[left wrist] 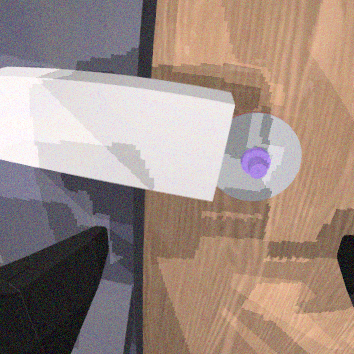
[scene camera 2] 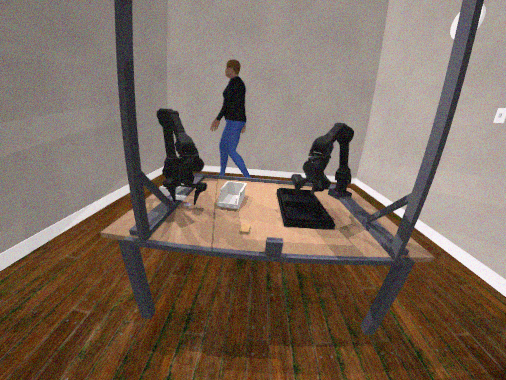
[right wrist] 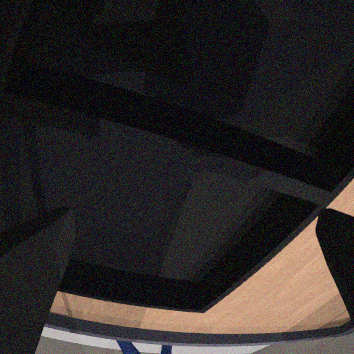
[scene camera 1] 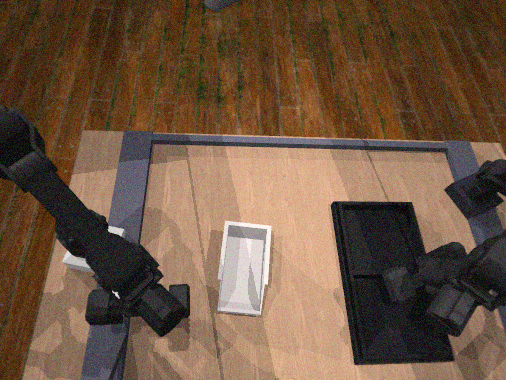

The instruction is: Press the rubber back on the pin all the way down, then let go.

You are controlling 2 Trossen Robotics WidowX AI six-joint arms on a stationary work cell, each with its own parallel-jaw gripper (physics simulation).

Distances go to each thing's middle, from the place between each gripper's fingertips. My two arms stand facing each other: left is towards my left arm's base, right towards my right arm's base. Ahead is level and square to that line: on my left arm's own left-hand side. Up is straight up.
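White bin (scene camera 1: 244, 263): 7 cm ahead of my left hand, 22 cm to the right of it, 2 cm above it. Black tray (scene camera 1: 372, 237): 55 cm to the right of my left hand. Pin (left wrist: 249, 129): 3 cm ahead of my left hand, 1 cm to the right of it, 1 cm below it.
White bin: 70 mm ahead of my right hand, 330 mm to the left of it, 40 mm below it. Pin: 30 mm ahead of my right hand, 540 mm to the left of it, 70 mm below it. My right hand: 60 mm above the black tray.
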